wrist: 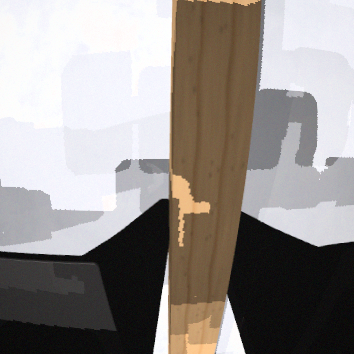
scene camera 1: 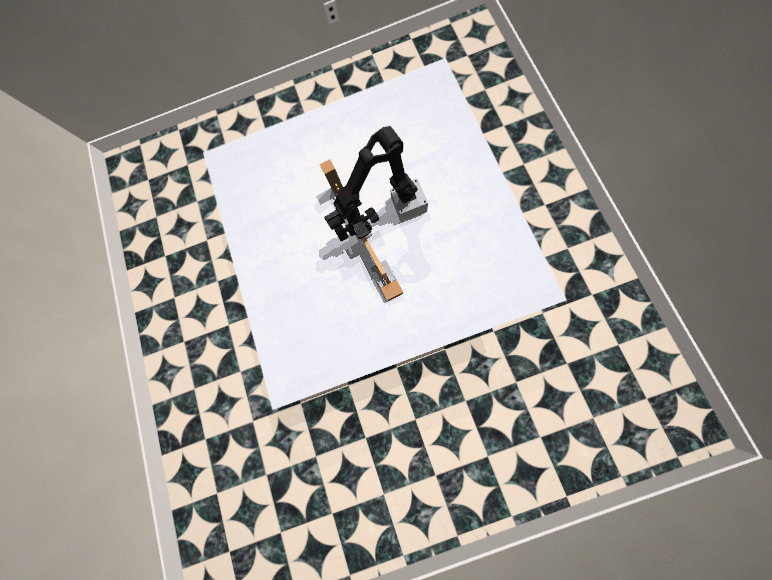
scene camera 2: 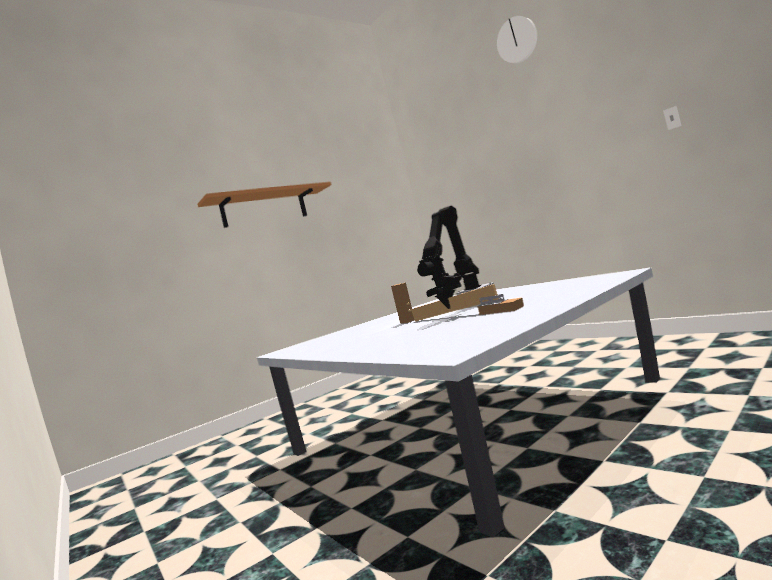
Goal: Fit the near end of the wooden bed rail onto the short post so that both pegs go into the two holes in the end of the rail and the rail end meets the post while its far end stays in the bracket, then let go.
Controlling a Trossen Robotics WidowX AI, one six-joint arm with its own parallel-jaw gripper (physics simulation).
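Frame: origin at the arm's base, x right, y ahead, z up, level; centimetres.
Seen in the pictures: gripper, fingertip midpoint: (wrist: 187,206) (scene camera 2: 450,308); arm's base at its link origin: (scene camera 1: 407,194) (scene camera 2: 472,288).
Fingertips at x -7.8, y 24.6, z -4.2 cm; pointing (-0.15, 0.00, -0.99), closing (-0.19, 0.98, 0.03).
Note:
Pixels of each thing's top centre, then the offset from my fingertips to it. "spot": a spot on its surface instead. Level surfaces: height alone.
- taller upright post at a spot on its surface: (scene camera 1: 327,166) spot: dy +3.2, dx +26.6, dz +14.3 cm
- short post at a spot on its surface: (scene camera 2: 502,306) spot: dy -0.4, dx -27.1, dz -1.5 cm
- white table at its surface level: dz -3.8 cm
The wooden bed rail (scene camera 1: 375,258) (scene camera 2: 462,301) (wrist: 215,125) runs between the two posts. My gripper (scene camera 1: 361,235) (scene camera 2: 446,303) (wrist: 187,206) is shut on the rail, one finger on each side, between its two ends. The far end meets the taller upright post (scene camera 1: 327,166) (scene camera 2: 401,303), where the bracket is too small to make out. The near end is by the short post (scene camera 1: 391,290) (scene camera 2: 502,306). In scene camera 2 that end shows higher than the short post, with grey metal pegs (scene camera 2: 491,299) below it. Whether the pegs enter the holes cannot be told.
The white table (scene camera 1: 337,349) (scene camera 2: 374,355) carries the posts and the arm's grey base (scene camera 1: 410,207), which stands to the right of the rail in scene camera 1. A wooden wall shelf (scene camera 2: 265,193) and a round clock (scene camera 2: 516,39) are on the walls.

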